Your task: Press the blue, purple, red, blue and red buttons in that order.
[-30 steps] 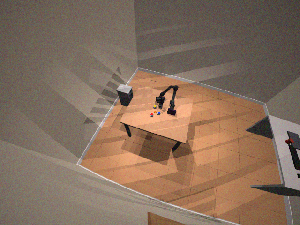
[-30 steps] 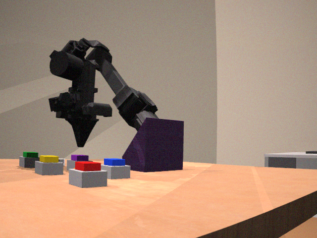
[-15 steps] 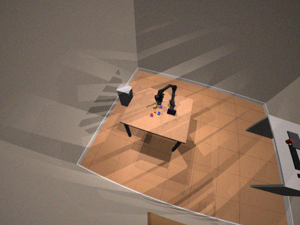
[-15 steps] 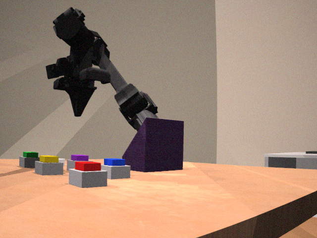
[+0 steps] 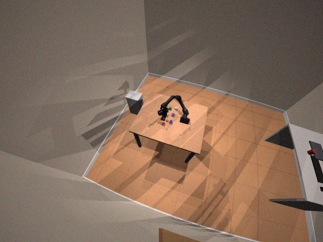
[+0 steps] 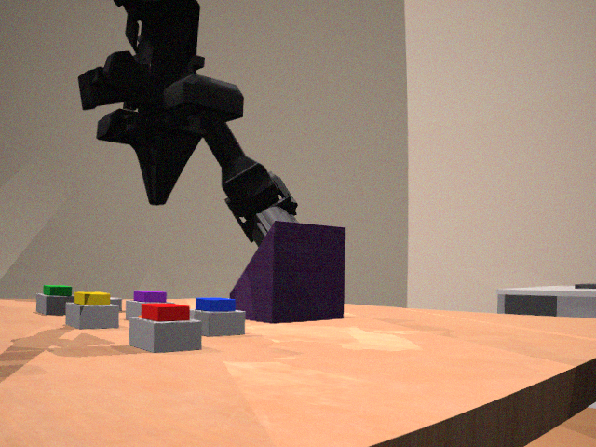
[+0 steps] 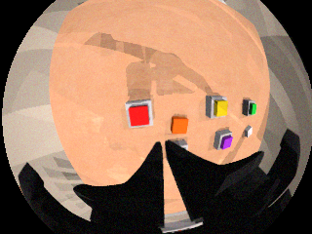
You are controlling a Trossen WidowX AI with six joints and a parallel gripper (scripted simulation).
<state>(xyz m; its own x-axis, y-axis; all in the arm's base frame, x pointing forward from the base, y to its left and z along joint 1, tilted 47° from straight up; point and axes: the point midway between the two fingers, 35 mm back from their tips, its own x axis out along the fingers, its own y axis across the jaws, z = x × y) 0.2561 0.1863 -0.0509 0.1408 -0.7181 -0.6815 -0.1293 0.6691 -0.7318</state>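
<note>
The red button is 30 mm to the left of my gripper tip and 100 mm below it. Round my gripper tip: orange block 30 mm behind, 60 mm to the right, 120 mm below; then yellow button 20 mm ahead, 140 mm to the right, 100 mm below; then blue button 90 mm behind, 60 mm to the right, 100 mm below.
</note>
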